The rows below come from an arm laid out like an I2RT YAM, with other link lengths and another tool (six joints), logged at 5 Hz.
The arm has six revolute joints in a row. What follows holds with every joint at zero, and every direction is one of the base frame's.
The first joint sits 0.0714 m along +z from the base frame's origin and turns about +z.
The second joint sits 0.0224 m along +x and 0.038 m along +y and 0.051 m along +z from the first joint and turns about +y.
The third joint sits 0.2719 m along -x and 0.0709 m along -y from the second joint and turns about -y.
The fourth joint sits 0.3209 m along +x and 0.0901 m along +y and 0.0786 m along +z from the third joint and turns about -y.
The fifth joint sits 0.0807 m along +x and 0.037 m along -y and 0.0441 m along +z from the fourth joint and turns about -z.
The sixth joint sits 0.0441 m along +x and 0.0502 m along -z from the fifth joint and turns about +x.
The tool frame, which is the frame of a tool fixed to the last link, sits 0.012 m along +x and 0.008 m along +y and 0.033 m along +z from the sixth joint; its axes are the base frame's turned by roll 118.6, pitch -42.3 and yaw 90 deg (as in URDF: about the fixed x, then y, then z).
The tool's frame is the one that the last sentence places.
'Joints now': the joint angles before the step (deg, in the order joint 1, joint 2, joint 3, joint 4, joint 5, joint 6). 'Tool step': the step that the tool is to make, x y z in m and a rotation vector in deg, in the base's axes. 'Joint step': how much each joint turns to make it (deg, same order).
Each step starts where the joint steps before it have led.
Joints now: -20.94, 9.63, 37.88, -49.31, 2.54, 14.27
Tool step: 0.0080, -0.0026, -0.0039, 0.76, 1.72, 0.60
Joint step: -0.16, 1.96, -0.01, 0.09, -0.74, -0.20
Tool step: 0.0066, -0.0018, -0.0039, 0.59, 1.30, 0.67
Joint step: -0.03, 1.48, -0.17, 0.23, -0.68, -0.21
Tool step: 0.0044, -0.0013, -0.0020, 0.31, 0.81, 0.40
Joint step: -0.05, 1.08, 0.00, 0.22, -0.41, -0.19
